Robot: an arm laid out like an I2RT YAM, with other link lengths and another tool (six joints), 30 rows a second.
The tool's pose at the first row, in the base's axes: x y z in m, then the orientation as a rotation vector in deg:
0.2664, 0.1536, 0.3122, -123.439, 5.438, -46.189
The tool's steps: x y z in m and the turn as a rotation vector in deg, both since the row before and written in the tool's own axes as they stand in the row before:
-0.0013, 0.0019, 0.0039, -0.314, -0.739, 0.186
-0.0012, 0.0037, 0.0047, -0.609, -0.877, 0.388
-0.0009, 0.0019, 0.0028, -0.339, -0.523, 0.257
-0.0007, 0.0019, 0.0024, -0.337, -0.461, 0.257
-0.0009, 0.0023, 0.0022, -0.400, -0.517, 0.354
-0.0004, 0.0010, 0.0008, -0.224, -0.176, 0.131
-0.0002, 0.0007, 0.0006, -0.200, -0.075, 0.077
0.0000, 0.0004, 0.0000, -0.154, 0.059, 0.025
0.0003, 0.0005, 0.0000, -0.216, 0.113, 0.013
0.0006, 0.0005, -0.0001, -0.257, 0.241, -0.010
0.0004, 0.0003, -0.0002, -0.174, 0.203, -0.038
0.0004, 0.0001, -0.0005, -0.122, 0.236, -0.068
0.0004, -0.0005, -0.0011, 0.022, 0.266, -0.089
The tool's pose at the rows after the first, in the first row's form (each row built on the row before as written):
0.2680, 0.1554, 0.3084, -123.977, 5.389, -45.315
0.2704, 0.1565, 0.3029, -124.798, 5.609, -44.203
0.2716, 0.1574, 0.2997, -125.256, 5.758, -43.520
0.2727, 0.1579, 0.2968, -125.687, 5.938, -42.902
0.2735, 0.1581, 0.2936, -126.175, 6.220, -42.172
0.2738, 0.1581, 0.2923, -126.422, 6.362, -41.925
0.2741, 0.1581, 0.2914, -126.622, 6.486, -41.818
0.2742, 0.1578, 0.2911, -126.743, 6.603, -41.884
0.2745, 0.1574, 0.2909, -126.907, 6.758, -42.022
0.2750, 0.1568, 0.2909, -127.070, 6.968, -42.320
0.2753, 0.1563, 0.2910, -127.173, 7.096, -42.583
0.2754, 0.1558, 0.2914, -127.221, 7.186, -42.895
0.2751, 0.1553, 0.2925, -127.126, 7.211, -43.239

